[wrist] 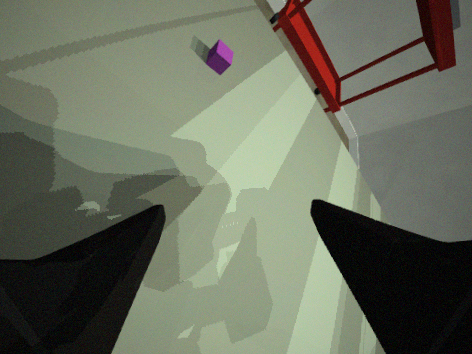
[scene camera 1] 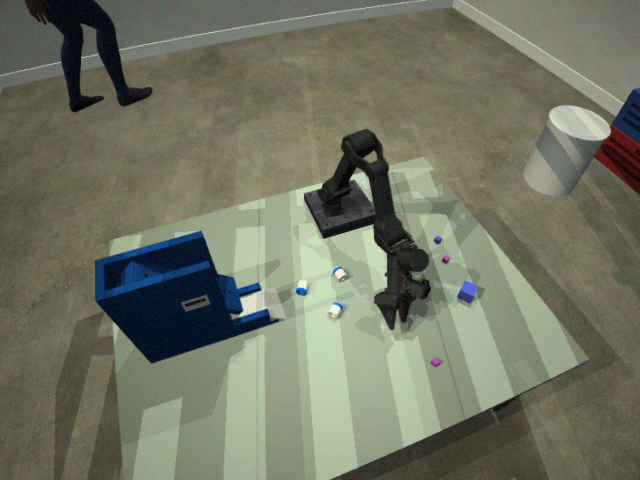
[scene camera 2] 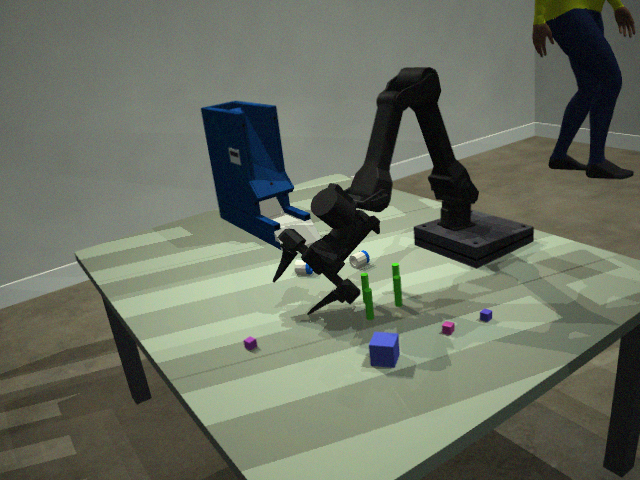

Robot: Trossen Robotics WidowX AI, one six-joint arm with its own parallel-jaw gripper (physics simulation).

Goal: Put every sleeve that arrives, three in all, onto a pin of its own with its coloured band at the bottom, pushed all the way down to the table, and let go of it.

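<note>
Three white sleeves with blue bands lie on their sides on the table. One sleeve (scene camera 1: pixel 339 273) (scene camera 2: pixel 359 258) is nearest the arm's base, another sleeve (scene camera 1: pixel 334 310) (scene camera 2: pixel 303 267) is farther from the base, and a third sleeve (scene camera 1: pixel 301 287) is nearest the dispenser; the arm hides it in the second scene view. Several upright green pins stand bare, among them a pin (scene camera 2: pixel 368 304) and a pin (scene camera 2: pixel 398 294); the arm mostly hides them in the first scene view. My gripper (scene camera 1: pixel 397 324) (scene camera 2: pixel 291 297) (wrist: pixel 238 209) is open and empty, above the table beside the pins.
The blue dispenser (scene camera 1: pixel 165 315) (scene camera 2: pixel 222 170) stands at the table's far end from the cubes. A large blue cube (scene camera 1: pixel 467 291) (scene camera 2: pixel 384 349), a purple cube (scene camera 1: pixel 435 362) (scene camera 2: pixel 250 343) (wrist: pixel 220 57), a pink cube (scene camera 1: pixel 446 258) (scene camera 2: pixel 448 327) and a small blue cube (scene camera 1: pixel 437 239) (scene camera 2: pixel 485 315) lie around the pins.
</note>
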